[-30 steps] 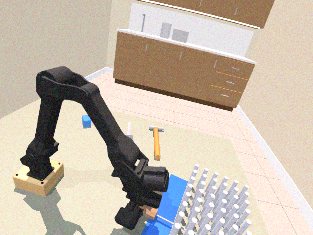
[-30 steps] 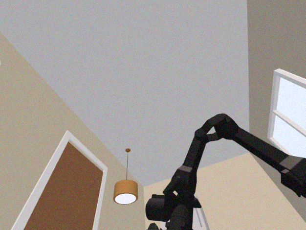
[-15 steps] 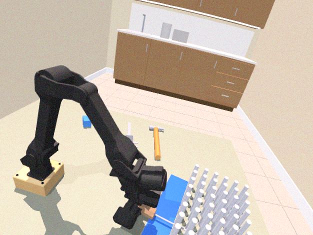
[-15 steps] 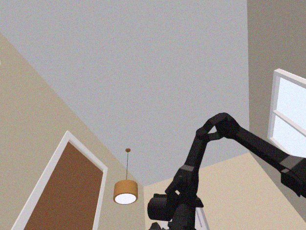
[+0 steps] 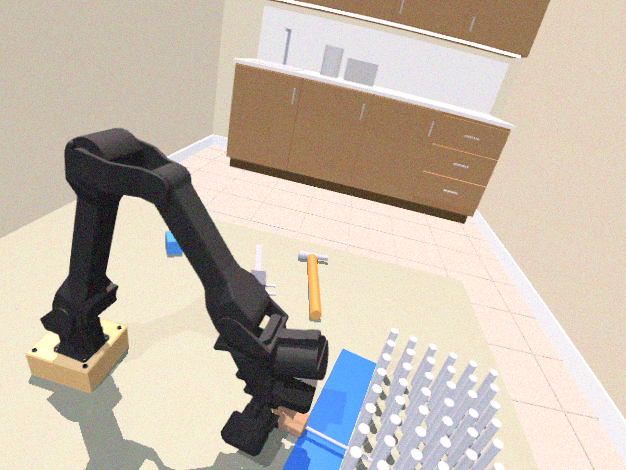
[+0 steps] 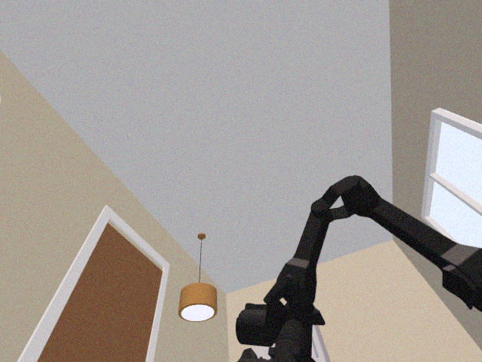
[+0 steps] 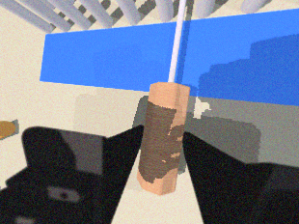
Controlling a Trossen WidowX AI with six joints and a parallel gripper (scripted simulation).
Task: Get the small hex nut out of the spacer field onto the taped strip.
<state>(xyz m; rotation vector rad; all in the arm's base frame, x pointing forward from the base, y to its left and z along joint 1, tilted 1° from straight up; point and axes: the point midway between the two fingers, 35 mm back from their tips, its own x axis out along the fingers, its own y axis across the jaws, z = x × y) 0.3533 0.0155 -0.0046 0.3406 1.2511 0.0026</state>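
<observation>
Now: the blue taped strip 90 mm ahead of my gripper tip, 20 mm to the left of it and 20 mm below it. The rest, counted from my gripper tip: hex nut: 210 mm ahead, 40 mm to the right, 10 mm below; wooden-handled hook tool: 100 mm ahead, 20 mm to the right; small wrench: 400 mm behind, 490 mm to the left, 10 mm below.
</observation>
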